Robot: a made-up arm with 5 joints.
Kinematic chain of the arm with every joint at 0, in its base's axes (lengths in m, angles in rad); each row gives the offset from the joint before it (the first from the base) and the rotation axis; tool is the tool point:
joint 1: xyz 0 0 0.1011 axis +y
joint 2: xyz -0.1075 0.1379 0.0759 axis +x
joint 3: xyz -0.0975 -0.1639 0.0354 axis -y
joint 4: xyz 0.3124 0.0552 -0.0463 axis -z
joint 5: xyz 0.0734 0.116 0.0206 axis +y
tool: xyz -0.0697 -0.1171 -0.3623
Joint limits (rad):
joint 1: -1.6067..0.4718
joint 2: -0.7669..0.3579
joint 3: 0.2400..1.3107
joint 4: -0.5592..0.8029
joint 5: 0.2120..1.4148
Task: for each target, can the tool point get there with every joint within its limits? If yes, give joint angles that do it. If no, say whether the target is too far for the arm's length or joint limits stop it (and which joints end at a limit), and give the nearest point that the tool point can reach.
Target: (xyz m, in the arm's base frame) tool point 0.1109 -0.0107 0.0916
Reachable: yes | joints -0.4001 0.1506 0.6806 -0.3295 0.5451
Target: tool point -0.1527 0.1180 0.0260
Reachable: yes | joints -0.8537 0.2381 0.3516 0.3036 1.3021
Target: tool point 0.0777 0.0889 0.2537
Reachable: yes | joints -1.3614 -0.0993 0.5959 0.6539 0.3601
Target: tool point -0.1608 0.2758 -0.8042
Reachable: no: joint limits stop it (at a limit: joint 1, joint 2, joint 3, joint 4, joint 5) | nearest point 0.0142 0.0908 -0.1514 | short by 0.701 m
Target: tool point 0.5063 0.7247 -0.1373
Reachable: no: joint limits stop it (at a limit: joint 2, joint 3, joint 4) | nearest point 0.1953 0.1827 0.0091 | short by 0.642 m
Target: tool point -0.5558 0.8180 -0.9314
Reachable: no: too far | nearest point -0.1725 0.2731 -0.0701 | short by 1.089 m
